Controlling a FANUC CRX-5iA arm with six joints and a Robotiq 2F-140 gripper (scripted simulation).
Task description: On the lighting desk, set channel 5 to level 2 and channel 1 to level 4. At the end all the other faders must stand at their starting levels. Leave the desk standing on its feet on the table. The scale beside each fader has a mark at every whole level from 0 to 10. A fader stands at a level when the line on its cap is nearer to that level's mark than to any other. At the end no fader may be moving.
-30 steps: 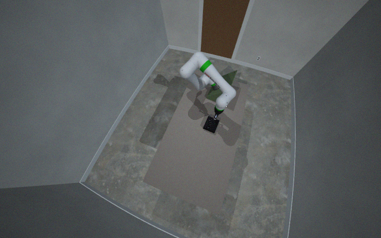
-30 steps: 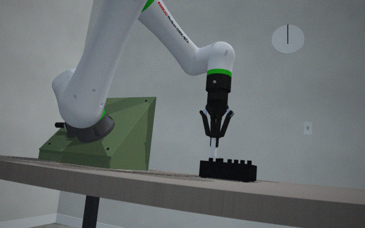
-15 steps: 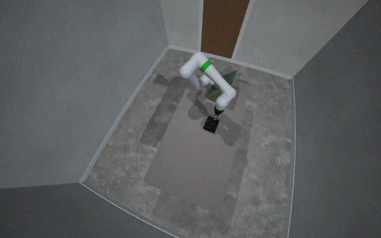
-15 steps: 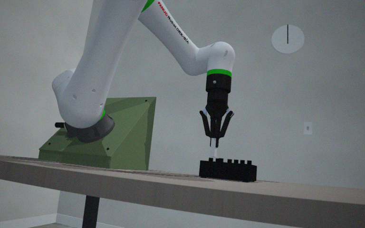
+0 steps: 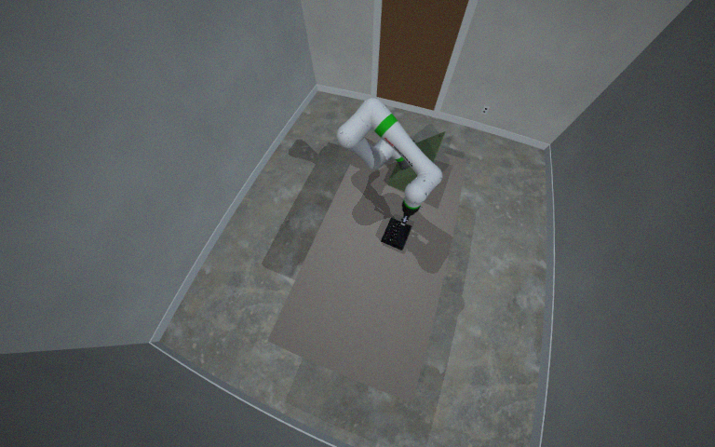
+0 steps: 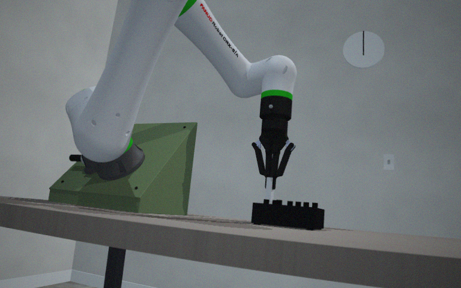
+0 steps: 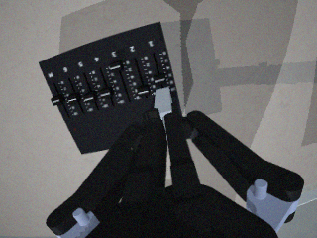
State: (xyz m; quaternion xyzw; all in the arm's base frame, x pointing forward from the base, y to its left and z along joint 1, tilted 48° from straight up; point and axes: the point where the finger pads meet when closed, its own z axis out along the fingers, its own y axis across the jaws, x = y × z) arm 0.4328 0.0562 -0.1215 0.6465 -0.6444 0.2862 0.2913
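Right now the fader is 2 cm to the right of my hand and 3 cm below it.
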